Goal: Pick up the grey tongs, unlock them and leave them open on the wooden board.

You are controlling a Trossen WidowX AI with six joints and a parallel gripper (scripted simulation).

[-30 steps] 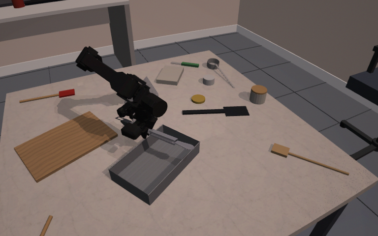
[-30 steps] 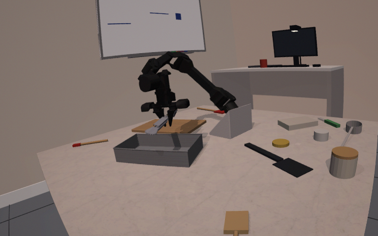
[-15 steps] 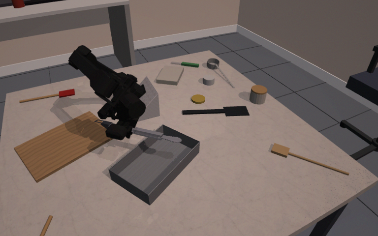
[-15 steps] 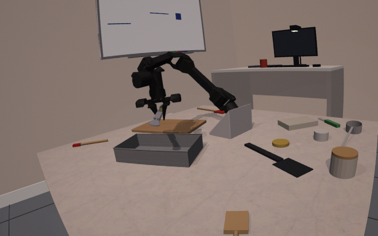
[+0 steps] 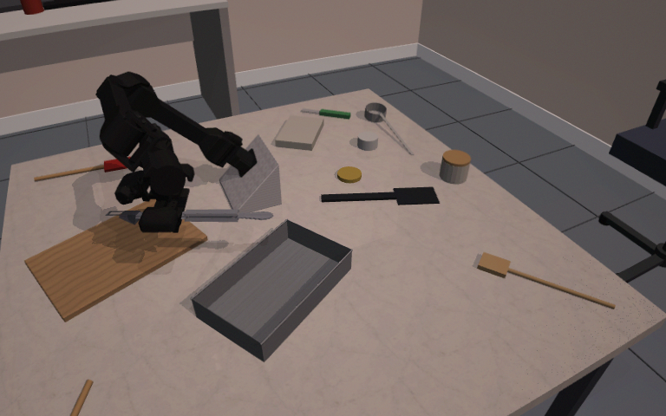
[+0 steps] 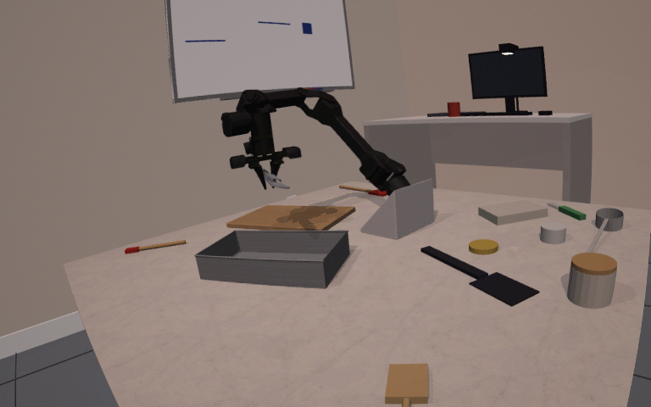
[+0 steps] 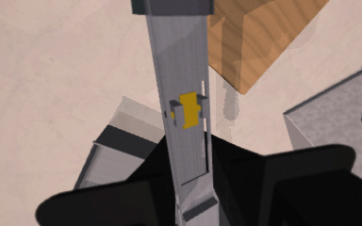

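Right now the yellow lock piece is 4 cm above my gripper tip, 3 cm to the right of it and 1 cm behind it. Also, from my gripper tip: wooden board (16 cm to the right, 14 cm below, 14 cm behind); then yellow disc (48 cm to the left, 28 cm behind, 14 cm below); then roasting tin (18 cm to the left, 12 cm below, 10 cm ahead).
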